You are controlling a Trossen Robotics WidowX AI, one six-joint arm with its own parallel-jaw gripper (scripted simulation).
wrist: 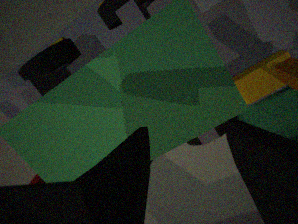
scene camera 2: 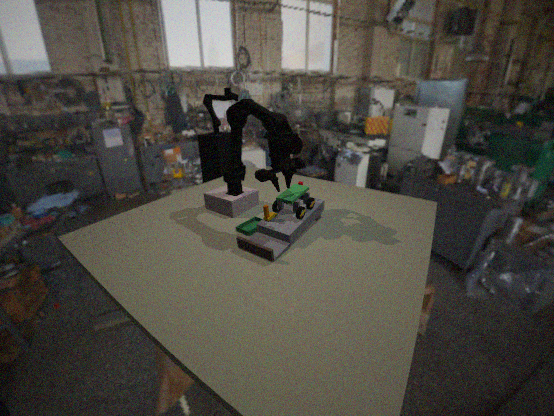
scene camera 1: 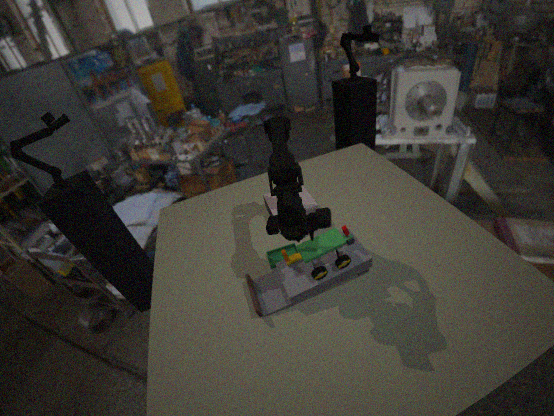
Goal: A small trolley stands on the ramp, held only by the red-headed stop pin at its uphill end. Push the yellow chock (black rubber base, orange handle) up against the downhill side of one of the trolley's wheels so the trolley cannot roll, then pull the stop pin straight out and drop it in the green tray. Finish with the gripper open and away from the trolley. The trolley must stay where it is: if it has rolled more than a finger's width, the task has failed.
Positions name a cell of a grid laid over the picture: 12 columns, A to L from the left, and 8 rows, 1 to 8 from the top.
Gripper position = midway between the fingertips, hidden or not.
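A trolley (scene camera 1: G5), (wrist: G3), (scene camera 2: G4) is visible. Visible too is the gripper (scene camera 1: G5), (wrist: H5), (scene camera 2: G4).
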